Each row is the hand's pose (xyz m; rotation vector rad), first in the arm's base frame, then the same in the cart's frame.
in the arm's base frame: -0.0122 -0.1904 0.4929 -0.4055 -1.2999 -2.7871
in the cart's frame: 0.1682 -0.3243 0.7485 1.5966 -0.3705 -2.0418
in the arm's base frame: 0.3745 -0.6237 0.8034 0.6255 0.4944 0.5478
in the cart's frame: 0.4057 -0.6105 1.2920 0.3803 -0.5353 1.9605
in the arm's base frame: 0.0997 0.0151 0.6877 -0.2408 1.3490 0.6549
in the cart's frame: -0.1050 -0.3535 0.8795 -0.7833 -0.2176 1.4243
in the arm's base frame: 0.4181 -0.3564 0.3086 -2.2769 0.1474 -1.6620
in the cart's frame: 0.3964 -0.0757 1.1129 -0.4886 -0.6813 -1.6486
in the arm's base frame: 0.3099 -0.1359 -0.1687 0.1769 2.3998 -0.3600
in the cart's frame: 0.4220 0.3659 0.8089 -0.5344 1.0816 0.7207
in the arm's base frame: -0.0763 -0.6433 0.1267 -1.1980 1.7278 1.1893
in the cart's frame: 0.7396 -0.2403 0.6493 -1.9212 -0.1856 0.9627
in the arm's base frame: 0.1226 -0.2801 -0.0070 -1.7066 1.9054 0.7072
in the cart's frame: 0.4771 0.0998 0.7187 -1.9584 -0.0644 0.3032
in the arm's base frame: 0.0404 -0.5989 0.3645 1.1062 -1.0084 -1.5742
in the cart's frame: 0.5894 -0.3708 0.8297 2.5059 -0.3859 -0.1666
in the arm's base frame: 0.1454 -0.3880 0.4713 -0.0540 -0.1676 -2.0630
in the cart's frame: 0.3520 -0.3285 0.9233 1.2987 -0.2631 -0.7728
